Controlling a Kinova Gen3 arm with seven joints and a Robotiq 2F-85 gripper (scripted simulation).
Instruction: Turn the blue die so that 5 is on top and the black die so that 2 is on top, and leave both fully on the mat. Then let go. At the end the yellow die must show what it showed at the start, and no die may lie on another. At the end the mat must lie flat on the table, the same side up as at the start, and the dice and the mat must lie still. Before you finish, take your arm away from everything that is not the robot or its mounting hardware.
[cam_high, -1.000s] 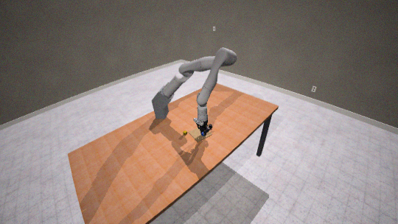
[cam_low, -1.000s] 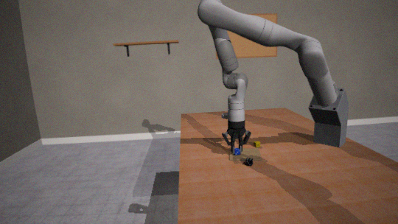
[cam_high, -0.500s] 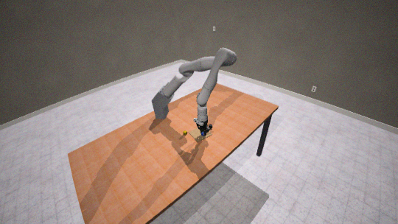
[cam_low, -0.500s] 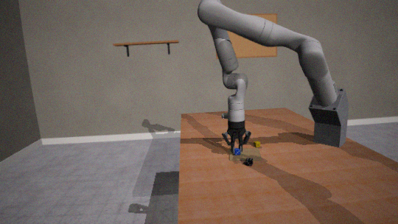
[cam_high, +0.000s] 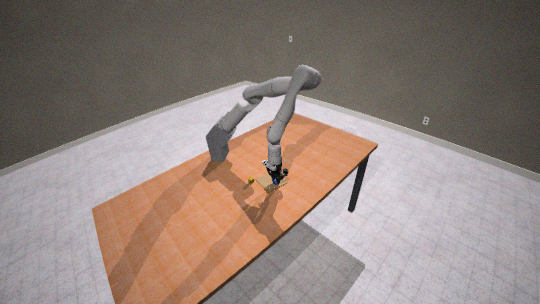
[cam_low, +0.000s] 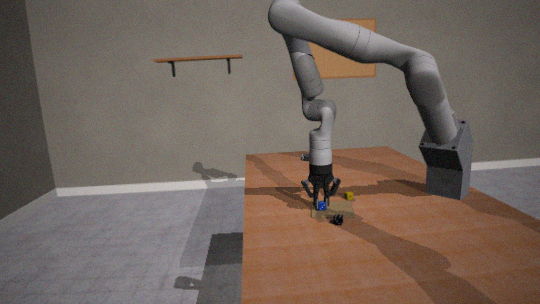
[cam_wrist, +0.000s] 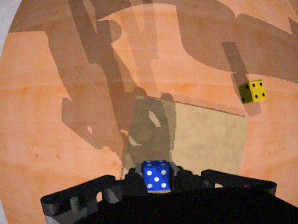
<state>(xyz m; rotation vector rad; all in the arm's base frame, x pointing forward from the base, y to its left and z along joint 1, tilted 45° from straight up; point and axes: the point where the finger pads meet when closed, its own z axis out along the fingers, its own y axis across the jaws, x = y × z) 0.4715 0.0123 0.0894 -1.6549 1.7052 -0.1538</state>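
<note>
Right now my hand is 1 cm above the blue die. The rest, counted from my hand: yellow die 11 cm behind, 10 cm to the right, 1 cm below; then tan mat 4 cm behind, 3 cm below; then black die 4 cm behind, 11 cm to the left, 1 cm below.
</note>
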